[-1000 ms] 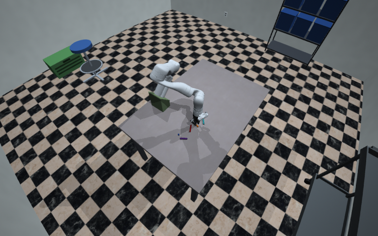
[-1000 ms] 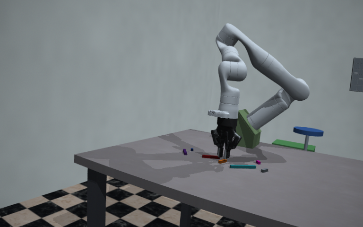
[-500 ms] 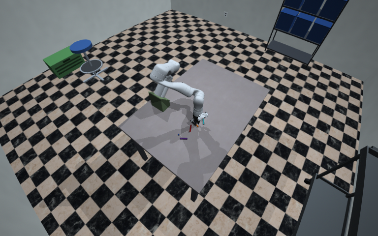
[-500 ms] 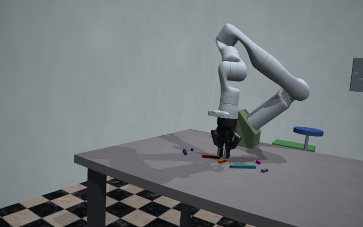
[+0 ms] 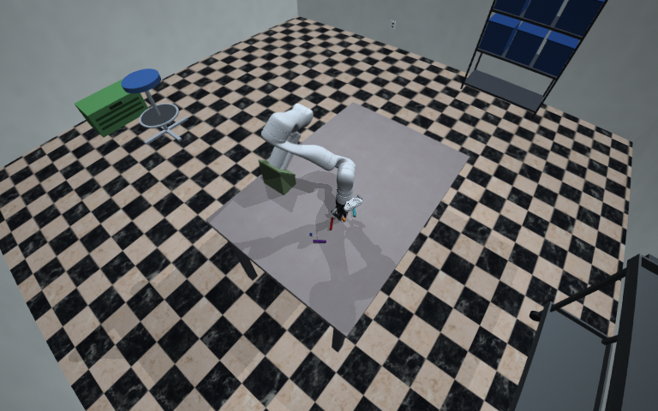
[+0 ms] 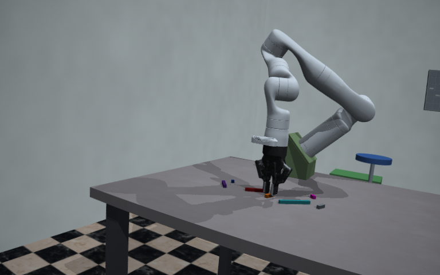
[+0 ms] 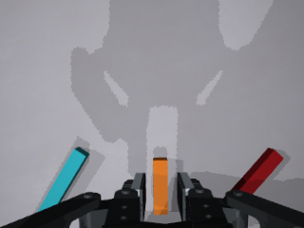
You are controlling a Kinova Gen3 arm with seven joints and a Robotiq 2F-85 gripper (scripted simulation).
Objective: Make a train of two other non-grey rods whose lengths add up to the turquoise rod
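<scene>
Now: the orange rod 20 mm below my hand. Round my hand: magenta rod: 110 mm behind, 100 mm to the left, 20 mm below; then red rod: 10 mm behind, 60 mm to the right, 20 mm below; then turquoise rod: 90 mm to the left, 20 mm below.
</scene>
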